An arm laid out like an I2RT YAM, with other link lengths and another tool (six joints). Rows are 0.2 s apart.
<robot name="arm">
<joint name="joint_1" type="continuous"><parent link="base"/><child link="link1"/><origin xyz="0.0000 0.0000 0.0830"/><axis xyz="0 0 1"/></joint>
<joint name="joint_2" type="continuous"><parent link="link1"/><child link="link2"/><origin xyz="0.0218 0.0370 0.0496"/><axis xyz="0 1 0"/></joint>
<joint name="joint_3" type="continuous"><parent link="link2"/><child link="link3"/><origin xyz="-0.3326 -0.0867 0.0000"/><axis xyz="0 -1 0"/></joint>
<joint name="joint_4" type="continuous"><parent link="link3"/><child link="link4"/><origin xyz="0.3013 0.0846 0.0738"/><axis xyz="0 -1 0"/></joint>
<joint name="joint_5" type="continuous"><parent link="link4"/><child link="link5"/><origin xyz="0.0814 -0.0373 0.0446"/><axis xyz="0 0 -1"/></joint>
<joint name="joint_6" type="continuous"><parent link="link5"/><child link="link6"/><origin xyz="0.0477 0.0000 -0.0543"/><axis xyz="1 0 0"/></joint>
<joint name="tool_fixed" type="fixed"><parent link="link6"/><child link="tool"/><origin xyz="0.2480 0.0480 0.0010" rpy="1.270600 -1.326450 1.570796"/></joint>
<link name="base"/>
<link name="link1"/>
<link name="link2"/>
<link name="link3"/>
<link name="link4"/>
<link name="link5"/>
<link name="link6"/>
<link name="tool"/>
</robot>
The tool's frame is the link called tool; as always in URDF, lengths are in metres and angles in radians. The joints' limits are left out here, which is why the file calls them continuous.
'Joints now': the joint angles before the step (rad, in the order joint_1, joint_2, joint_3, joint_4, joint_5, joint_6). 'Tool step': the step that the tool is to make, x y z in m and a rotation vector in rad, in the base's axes. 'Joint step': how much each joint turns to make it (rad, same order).
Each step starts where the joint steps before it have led.
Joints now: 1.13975, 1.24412, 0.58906, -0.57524, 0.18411, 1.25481
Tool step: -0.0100, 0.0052, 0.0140, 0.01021, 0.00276, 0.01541
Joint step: 0.03395, -0.02904, 0.02753, -0.05200, -0.00002, 0.02003
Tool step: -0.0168, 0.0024, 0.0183, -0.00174, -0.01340, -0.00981
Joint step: 0.10065, -0.03097, 0.04136, -0.09058, 0.04892, 0.10214
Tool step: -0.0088, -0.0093, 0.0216, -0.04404, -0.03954, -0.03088
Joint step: 0.10917, -0.00288, 0.07523, -0.14561, 0.08745, 0.12460
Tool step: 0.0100, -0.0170, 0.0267, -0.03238, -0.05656, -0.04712
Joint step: 0.04000, -0.01548, 0.06729, -0.13189, 0.07980, 0.07531
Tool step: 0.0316, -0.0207, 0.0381, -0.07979, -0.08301, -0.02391
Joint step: -0.03947, 0.02002, 0.11676, -0.14600, 0.09062, -0.03633
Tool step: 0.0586, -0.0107, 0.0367, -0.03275, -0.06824, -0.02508
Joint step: -0.17796, 0.02128, 0.09973, 0.00140, 0.04281, -0.18891
